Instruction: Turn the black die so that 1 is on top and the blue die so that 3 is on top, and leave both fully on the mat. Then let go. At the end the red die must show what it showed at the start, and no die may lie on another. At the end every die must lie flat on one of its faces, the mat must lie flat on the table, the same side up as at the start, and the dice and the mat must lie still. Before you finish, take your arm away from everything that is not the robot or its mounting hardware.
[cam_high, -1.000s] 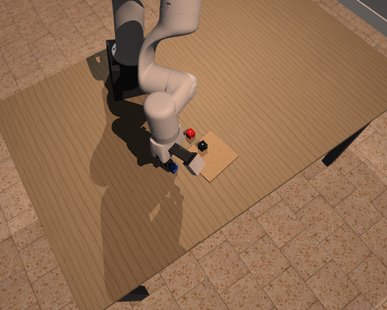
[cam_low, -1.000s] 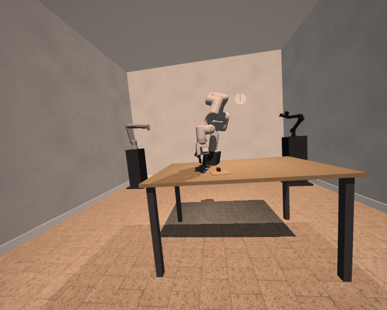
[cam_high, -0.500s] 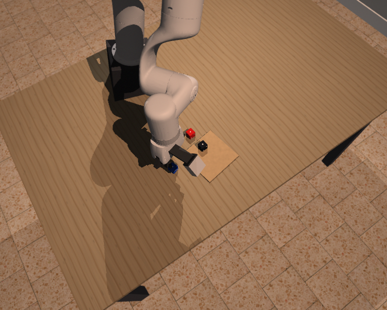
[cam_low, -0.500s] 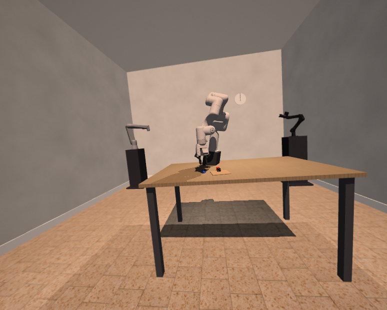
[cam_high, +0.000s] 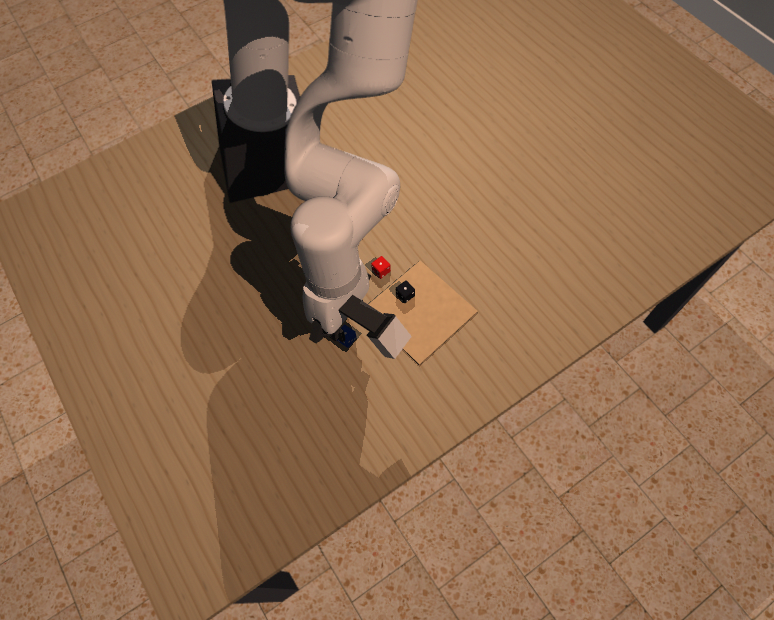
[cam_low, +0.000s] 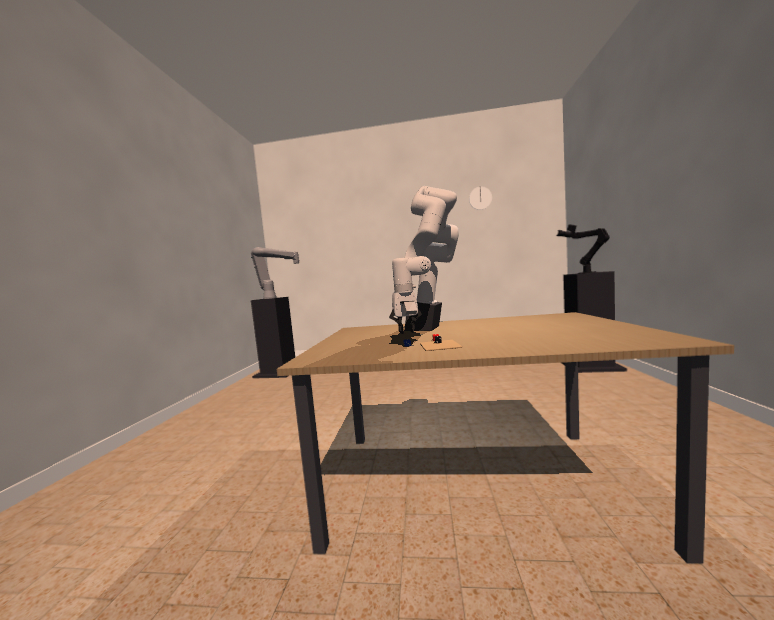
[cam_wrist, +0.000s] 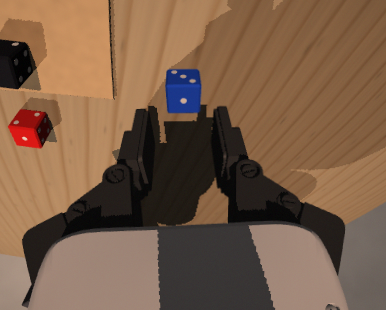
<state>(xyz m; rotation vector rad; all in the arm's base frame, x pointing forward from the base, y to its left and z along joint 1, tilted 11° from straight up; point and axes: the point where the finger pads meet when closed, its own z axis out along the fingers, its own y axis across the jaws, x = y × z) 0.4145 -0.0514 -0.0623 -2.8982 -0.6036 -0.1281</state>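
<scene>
Right now the blue die is 6 cm below my hand. The rest, counted from my hand: tan mat (2 cm ahead, 13 cm to the left, 7 cm below); red die (9 cm behind, 11 cm to the left, 6 cm below); black die (2 cm behind, 12 cm to the left, 6 cm below).
</scene>
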